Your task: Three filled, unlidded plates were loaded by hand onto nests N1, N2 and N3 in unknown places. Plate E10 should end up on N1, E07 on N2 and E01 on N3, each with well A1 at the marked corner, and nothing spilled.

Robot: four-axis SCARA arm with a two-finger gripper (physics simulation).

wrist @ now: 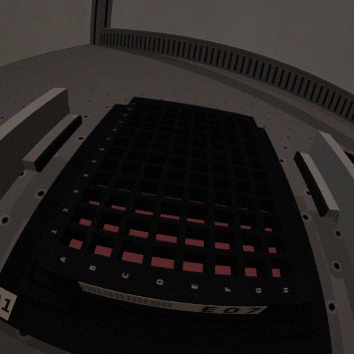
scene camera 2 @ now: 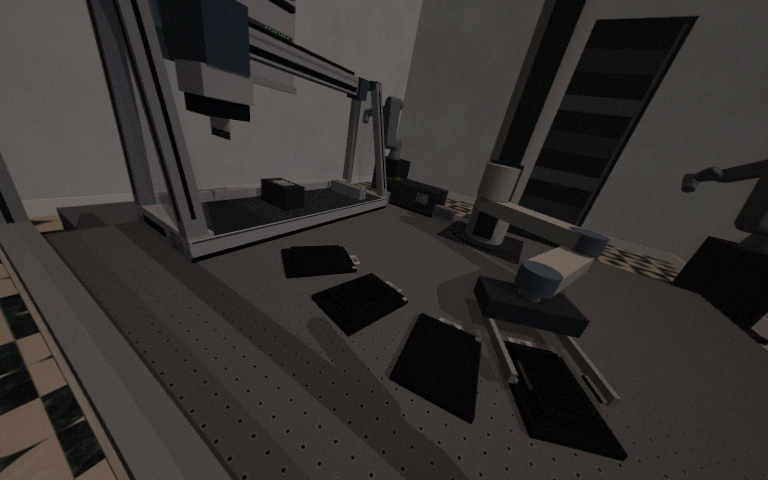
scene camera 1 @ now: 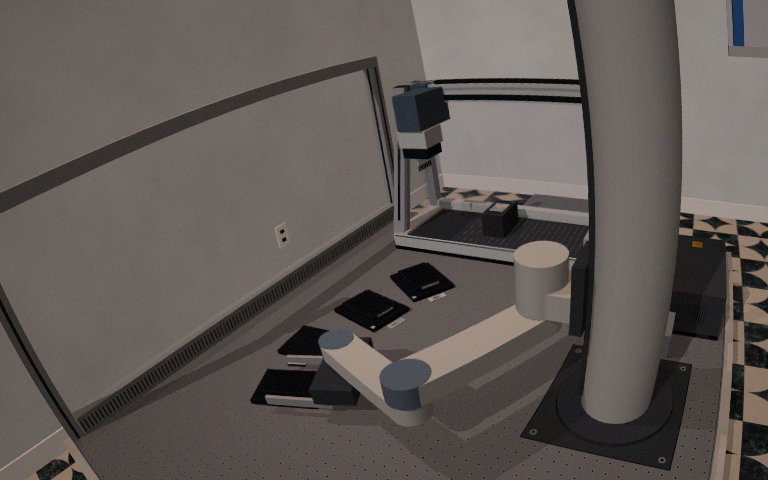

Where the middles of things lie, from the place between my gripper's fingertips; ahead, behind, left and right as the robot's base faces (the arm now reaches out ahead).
Scene:
Now: hand 17 cm to the left of the nest N2 (scene camera 2: 444, 364), 4 cm short of it and 3 cm above it. From my hand the other things lie so: nest OUT (scene camera 2: 331, 311): 35 cm to the right, 3 cm below, 2 cm ahead; then nest N3 (scene camera 2: 287, 261): 52 cm to the right, 3 cm below, 3 cm behind; then dark base plate (scene camera 1: 541, 420): 68 cm behind, 24 cm to the right, 4 cm below.

